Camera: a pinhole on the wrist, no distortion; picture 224 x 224 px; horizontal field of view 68.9 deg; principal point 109.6 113.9 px. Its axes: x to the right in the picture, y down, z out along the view. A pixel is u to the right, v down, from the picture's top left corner.
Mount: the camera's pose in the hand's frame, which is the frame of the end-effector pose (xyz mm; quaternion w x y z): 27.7 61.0 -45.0 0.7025 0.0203 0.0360 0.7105
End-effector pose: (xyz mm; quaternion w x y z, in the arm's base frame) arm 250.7 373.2 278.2 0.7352 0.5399 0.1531 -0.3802
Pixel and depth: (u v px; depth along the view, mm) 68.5 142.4 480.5
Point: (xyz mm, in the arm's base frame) 121.6 -30.2 418.8
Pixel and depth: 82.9 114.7 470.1
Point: 210.3 -39.7 391.6
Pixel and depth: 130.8 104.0 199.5
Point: 325.5 224.5 361.4
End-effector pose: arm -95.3 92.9 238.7 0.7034 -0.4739 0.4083 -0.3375
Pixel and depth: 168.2 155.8 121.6
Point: -13.9 152.9 153.3
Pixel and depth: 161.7 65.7 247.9
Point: 143.9 113.4 112.6
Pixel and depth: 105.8 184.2 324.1
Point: 131.1 298.9 267.4
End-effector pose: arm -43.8 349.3 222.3 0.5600 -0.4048 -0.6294 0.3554
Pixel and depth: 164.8 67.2 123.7
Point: -109.2 459.8 148.0
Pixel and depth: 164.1 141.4 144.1
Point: -130.7 410.0 115.4
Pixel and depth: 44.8 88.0 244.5
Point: -247.3 416.8 261.9
